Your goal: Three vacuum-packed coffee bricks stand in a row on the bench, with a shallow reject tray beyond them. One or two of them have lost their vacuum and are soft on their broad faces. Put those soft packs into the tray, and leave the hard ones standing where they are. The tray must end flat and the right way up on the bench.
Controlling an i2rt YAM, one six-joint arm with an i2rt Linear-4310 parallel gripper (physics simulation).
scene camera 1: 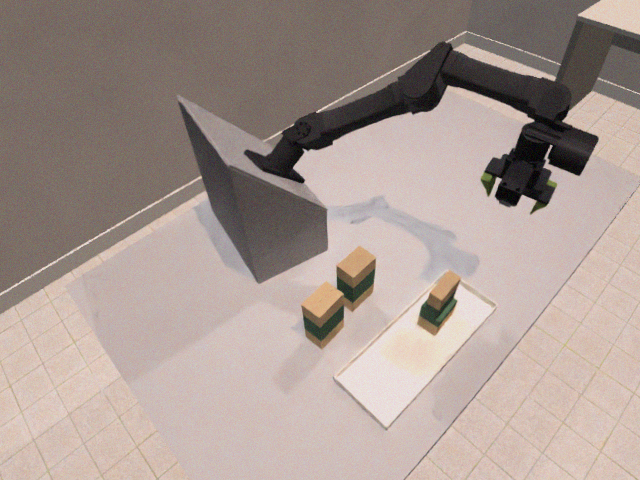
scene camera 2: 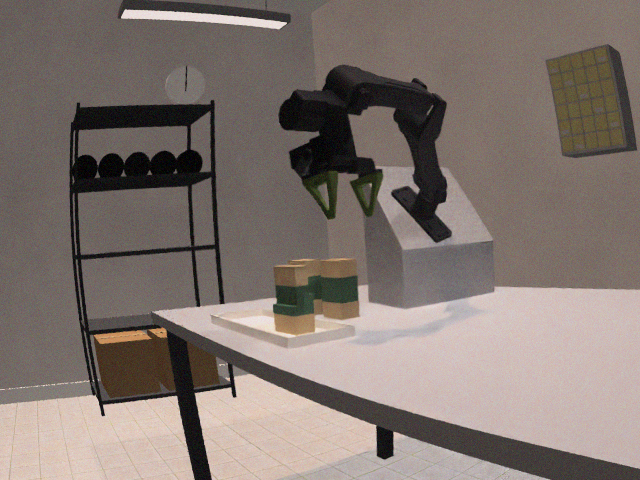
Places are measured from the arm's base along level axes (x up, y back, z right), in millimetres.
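Where they show: gripper, fingertip midpoint: (scene camera 2: pixel 351 217); arm's base, origin of the base link: (scene camera 1: pixel 275 169) (scene camera 2: pixel 421 214).
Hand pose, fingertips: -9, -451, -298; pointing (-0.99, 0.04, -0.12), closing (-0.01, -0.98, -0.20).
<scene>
Things, the pixels of their centre, and the offset from my fingertips, as dx, dy, dz.
- coffee brick, body centre: (scene camera 2: pixel 292 299) (scene camera 1: pixel 439 302) -155, -5, +219
- tray, body centre: (scene camera 2: pixel 273 325) (scene camera 1: pixel 420 341) -217, -19, +293
One coffee brick (scene camera 1: pixel 438 304) (scene camera 2: pixel 293 299) stands upright in the tray (scene camera 1: pixel 387 395) (scene camera 2: pixel 325 335), near one end. Its sides are pinched in and uneven. The tray lies flat and the right way up. Two straight-sided bricks stand on the bench beside the tray: one (scene camera 1: pixel 355 281) (scene camera 2: pixel 339 289) nearer the arm's pedestal, the other (scene camera 1: pixel 323 317) (scene camera 2: pixel 306 262) a little apart from it and partly hidden in scene camera 2. My gripper (scene camera 1: pixel 513 197) (scene camera 2: pixel 349 215) is open and empty, fingers down, high above the bench and clear of the bricks and tray.
The grey wedge-shaped pedestal (scene camera 1: pixel 279 222) (scene camera 2: pixel 444 273) carries the arm's base behind the two bricks. The bench edge (scene camera 2: pixel 320 395) runs past the tray's far side. A black shelf rack (scene camera 2: pixel 216 217) with cardboard boxes (scene camera 2: pixel 126 364) stands beyond the bench.
</scene>
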